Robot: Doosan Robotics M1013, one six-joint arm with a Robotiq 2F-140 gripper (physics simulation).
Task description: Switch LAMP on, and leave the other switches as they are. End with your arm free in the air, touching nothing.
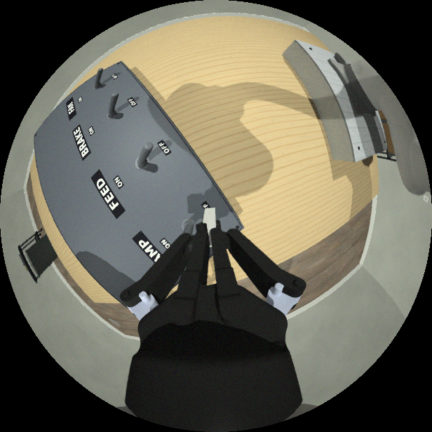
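Note:
A dark grey panel [75, 200] bears a row of toggle switches with ON and OFF labels. The LAMP switch [188, 226] is at the near end. Its base shows just left of the fingertips, and its lever is mostly hidden, so its position cannot be told. The LAMP label [148, 246] is partly covered by the gripper. The FEED switch [145, 155], BRAKE switch [114, 105] and FAN switch [99, 79] appear to lean toward their OFF sides. My gripper [210, 215] is shut and empty, with its pale fingertips over the panel's OFF side beside the LAMP switch. Contact cannot be told.
The panel lies on a wooden table [225, 50]. A grey metal sloped box [325, 95] stands at the upper right, with part of a grey rounded shape [412, 150] beyond it. A dark framed object [38, 254] shows beyond the table's left edge. Arm shadows fall across the table.

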